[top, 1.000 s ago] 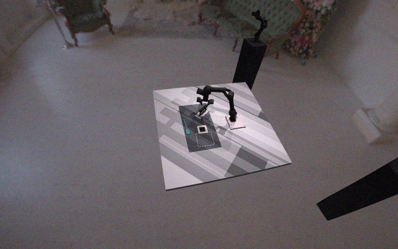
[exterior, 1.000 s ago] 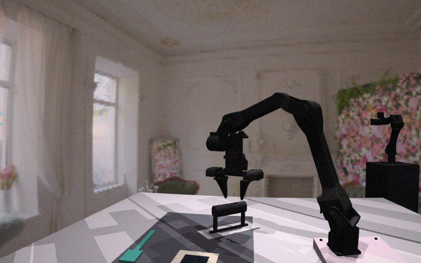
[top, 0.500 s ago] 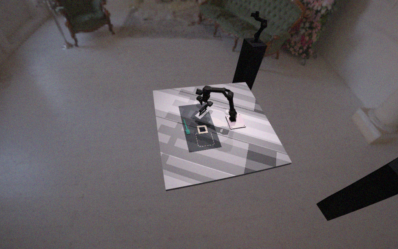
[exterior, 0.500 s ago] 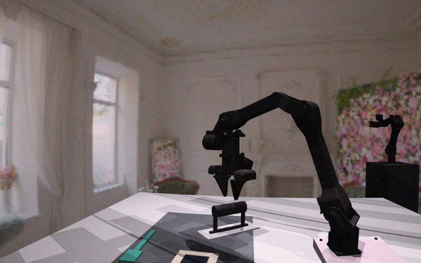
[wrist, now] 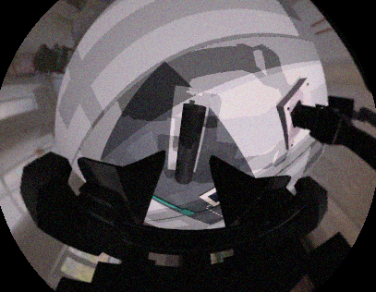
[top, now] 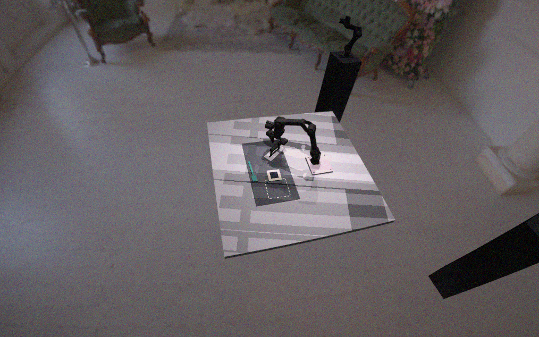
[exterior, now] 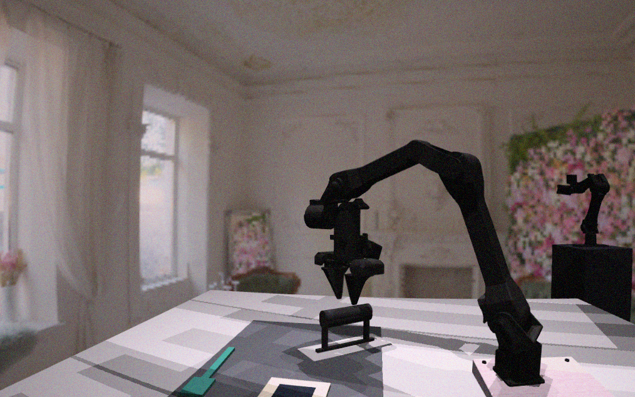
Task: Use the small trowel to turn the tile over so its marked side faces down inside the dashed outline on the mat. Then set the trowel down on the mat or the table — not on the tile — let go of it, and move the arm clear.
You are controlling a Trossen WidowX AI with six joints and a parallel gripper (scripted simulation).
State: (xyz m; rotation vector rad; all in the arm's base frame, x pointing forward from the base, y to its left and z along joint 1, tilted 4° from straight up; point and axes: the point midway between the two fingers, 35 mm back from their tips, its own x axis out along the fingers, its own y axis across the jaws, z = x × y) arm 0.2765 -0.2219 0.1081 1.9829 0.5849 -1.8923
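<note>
Right now the trowel is 20 mm behind my gripper tip, 10 mm to the right of it and 60 mm below it. Also, from my gripper tip: teal flat tool: 260 mm ahead, 160 mm to the left, 100 mm below; tile: 100 mm ahead, 230 mm to the left, 100 mm below; dark mat: 120 mm ahead, 160 mm to the left, 120 mm below.
</note>
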